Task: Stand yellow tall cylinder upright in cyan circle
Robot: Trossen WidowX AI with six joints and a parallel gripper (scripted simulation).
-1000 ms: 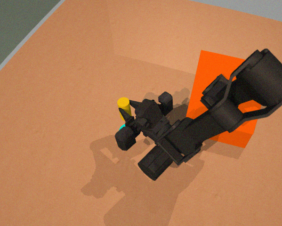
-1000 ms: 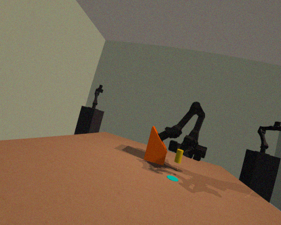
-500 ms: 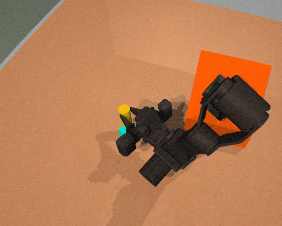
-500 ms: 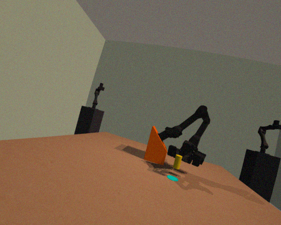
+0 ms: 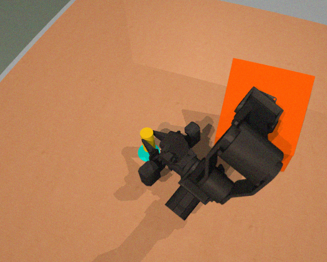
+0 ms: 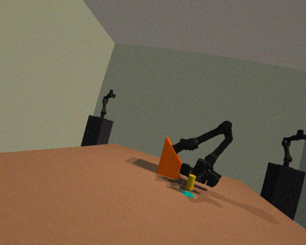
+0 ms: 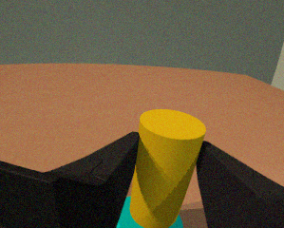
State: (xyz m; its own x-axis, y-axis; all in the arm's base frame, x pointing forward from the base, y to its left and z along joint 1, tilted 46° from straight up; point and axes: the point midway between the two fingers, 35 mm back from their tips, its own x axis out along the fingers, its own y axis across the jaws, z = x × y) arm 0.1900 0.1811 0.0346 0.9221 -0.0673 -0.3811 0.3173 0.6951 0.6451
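My gripper tip is 80 mm above the cyan circle. From my gripper tip the other things lie so: yellow tall cylinder (20 mm below).
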